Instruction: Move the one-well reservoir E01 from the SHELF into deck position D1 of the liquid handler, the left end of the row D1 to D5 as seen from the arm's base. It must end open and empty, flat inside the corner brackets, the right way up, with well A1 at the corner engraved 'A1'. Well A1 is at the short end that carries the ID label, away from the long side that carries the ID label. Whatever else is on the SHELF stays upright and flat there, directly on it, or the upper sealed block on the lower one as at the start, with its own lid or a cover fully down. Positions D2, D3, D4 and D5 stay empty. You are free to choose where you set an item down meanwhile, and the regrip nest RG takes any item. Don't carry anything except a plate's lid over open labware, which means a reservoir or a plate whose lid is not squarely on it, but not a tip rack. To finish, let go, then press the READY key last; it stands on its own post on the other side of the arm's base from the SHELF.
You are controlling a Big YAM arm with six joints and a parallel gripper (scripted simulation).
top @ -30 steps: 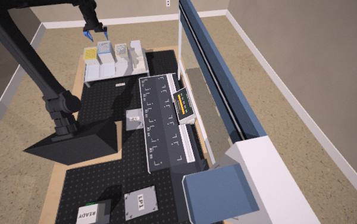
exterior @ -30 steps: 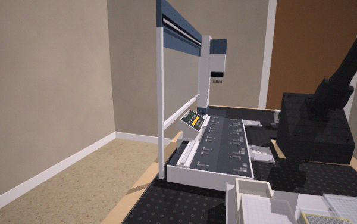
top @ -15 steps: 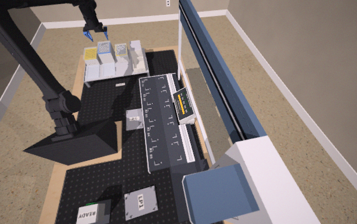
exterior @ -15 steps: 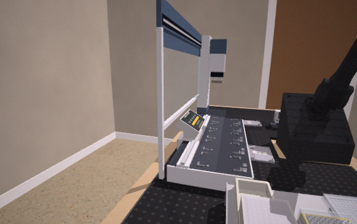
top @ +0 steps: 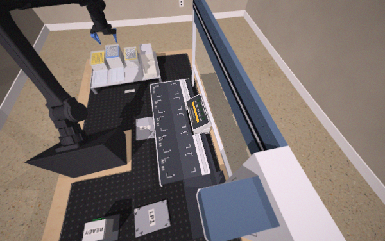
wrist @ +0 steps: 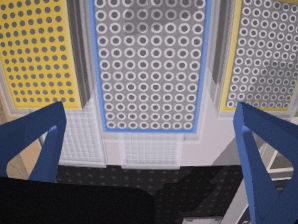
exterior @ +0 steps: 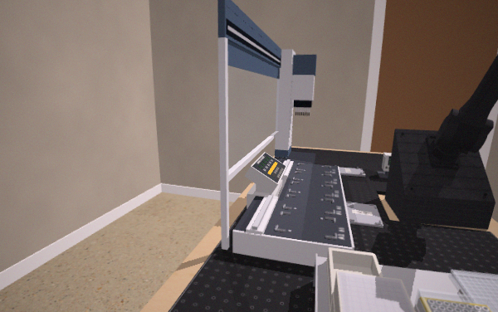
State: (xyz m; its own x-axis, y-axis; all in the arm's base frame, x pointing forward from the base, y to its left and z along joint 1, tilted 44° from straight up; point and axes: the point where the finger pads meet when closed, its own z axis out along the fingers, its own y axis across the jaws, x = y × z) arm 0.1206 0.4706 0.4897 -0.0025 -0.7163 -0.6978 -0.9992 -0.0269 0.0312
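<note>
The white block lies 210 mm ahead of my hand and 90 mm below it. From my hand the other things lie so: shelf: 160 mm below, 70 mm to the right, 50 mm ahead; pipetting head: 1050 mm to the right, 360 mm ahead, 180 mm above.
</note>
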